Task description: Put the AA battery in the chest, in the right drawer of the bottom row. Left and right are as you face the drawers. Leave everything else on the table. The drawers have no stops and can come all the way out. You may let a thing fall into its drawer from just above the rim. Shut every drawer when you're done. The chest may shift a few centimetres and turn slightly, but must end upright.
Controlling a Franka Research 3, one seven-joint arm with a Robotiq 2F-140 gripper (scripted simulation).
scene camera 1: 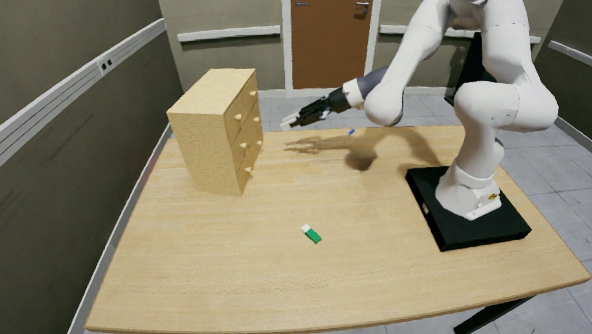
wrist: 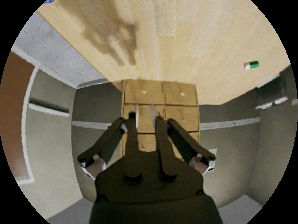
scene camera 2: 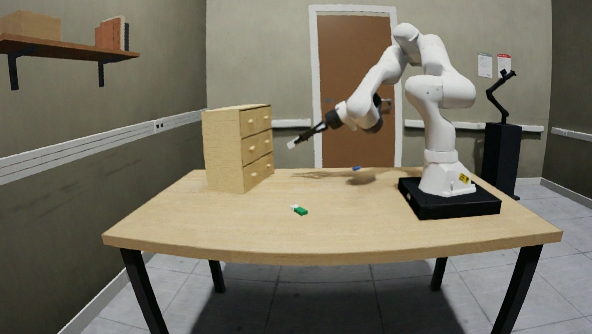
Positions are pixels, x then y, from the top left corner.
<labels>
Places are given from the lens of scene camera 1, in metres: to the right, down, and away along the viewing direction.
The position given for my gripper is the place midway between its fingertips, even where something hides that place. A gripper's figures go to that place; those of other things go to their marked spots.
my gripper (scene camera 1: 283,125): -0.04, -0.15, 0.92
wooden chest (scene camera 1: 197,119): -0.27, -0.13, 0.67
</labels>
